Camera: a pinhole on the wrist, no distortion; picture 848 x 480 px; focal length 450.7 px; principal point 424.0 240.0 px. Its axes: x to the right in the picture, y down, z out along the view. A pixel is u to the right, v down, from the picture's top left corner.
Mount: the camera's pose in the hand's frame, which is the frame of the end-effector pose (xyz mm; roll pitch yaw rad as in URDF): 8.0 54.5 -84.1 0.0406 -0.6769 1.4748
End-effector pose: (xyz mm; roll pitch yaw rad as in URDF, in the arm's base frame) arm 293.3 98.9 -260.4 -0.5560 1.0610 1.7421
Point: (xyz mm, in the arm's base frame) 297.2 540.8 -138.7
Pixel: 418 149
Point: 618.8 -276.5 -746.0
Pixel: behind the camera
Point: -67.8 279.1 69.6
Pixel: 805 448
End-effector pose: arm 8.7 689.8 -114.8 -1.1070 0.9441 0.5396
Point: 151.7 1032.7 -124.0
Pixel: 565 46
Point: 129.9 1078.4 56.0
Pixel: 523 211
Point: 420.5 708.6 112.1
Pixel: 44 179
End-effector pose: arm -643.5 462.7 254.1 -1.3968 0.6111 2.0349
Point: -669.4 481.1 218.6
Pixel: 573 81
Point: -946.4 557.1 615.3
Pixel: 347 253
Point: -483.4 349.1 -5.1
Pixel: behind the camera
